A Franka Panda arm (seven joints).
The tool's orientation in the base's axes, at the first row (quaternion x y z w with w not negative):
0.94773 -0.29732 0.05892 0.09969
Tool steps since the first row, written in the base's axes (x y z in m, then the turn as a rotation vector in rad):
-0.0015 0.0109 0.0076 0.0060 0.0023 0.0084
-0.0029 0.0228 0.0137 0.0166 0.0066 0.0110
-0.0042 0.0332 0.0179 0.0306 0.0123 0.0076
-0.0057 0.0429 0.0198 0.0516 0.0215 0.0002
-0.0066 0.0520 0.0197 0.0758 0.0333 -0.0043
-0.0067 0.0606 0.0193 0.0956 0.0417 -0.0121
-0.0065 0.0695 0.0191 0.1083 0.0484 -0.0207
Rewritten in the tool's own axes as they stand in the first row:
-0.0059 -0.0067 -0.0099 0.0051 -0.0040 -0.0084
-0.0126 -0.0145 -0.0186 0.0118 -0.0132 -0.0113
-0.0187 -0.0215 -0.0251 0.0195 -0.0263 -0.0085
-0.0249 -0.0281 -0.0292 0.0303 -0.0469 -0.0023
-0.0307 -0.0349 -0.0312 0.0428 -0.0710 0.0007
-0.0356 -0.0419 -0.0327 0.0530 -0.0904 0.0074
-0.0404 -0.0492 -0.0345 0.0582 -0.1044 0.0150

